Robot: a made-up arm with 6 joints.
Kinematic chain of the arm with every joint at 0, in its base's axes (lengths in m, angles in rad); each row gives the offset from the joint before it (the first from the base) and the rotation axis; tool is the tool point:
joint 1: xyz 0 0 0.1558 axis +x
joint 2: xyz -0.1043 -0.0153 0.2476 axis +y
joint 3: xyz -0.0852 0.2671 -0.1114 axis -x
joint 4: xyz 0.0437 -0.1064 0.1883 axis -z
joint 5: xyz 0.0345 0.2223 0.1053 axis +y
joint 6: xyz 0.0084 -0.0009 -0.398 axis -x
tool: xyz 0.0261 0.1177 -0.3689
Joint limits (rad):
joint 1: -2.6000..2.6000
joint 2: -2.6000..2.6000
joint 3: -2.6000..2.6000
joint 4: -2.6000..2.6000
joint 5: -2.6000..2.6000
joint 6: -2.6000..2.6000
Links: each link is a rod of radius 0.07 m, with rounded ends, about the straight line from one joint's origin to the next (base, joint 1, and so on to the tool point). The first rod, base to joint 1, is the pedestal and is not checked.
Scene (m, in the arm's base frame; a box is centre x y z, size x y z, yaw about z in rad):
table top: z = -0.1
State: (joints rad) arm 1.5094 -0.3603 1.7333 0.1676 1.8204 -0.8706
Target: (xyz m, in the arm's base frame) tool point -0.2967 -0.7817 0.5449
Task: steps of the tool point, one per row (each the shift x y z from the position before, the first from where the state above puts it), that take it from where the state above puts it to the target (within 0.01 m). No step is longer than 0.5 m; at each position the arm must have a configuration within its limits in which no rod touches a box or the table.
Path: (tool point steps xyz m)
1: -0.4115 -0.1627 -0.1080
2: -0.2376 -0.3700 -0.0562
3: 0.0179 -0.4263 0.0036
4: 0.2458 -0.3194 0.0299
5: 0.3526 -0.1146 0.0035

